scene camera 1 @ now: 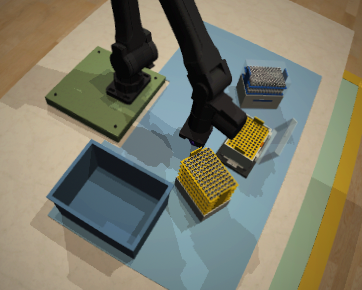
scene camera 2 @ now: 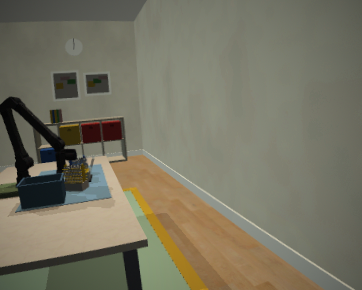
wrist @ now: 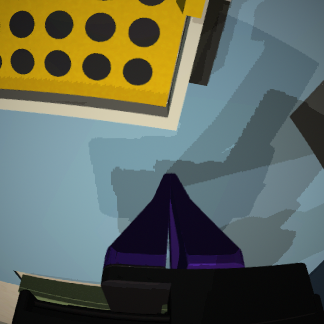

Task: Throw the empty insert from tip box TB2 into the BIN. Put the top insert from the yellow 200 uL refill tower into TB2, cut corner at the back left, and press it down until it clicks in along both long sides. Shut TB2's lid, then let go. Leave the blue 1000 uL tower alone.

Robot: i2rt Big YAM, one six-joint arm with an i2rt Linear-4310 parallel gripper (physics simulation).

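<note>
TB2 [scene camera 1: 237, 166] [wrist: 172, 120] is a pale box with its clear lid [scene camera 1: 286, 137] standing open. A yellow insert [scene camera 1: 248, 138] [wrist: 80, 45] with dark, empty holes sits in it. The yellow refill tower [scene camera 1: 207, 175] [scene camera 2: 76, 173] stands near TB2, with tips in its top insert. The BIN [scene camera 1: 125, 172] [scene camera 2: 42, 192] is a dark blue open box left of the tower; no insert shows in it. My gripper [scene camera 1: 194, 143] [wrist: 168, 180] is shut and empty, with its purple fingertips together, above the mat behind the yellow tower and beside TB2.
The blue 1000 uL tower [scene camera 1: 261, 98] stands beyond TB2, with a clear cover around its top. The arm's base stands on a green plate [scene camera 1: 75, 102] behind the BIN. The forearm and wrist reach over the blue mat [scene camera 1: 225, 240], close to TB2's near side.
</note>
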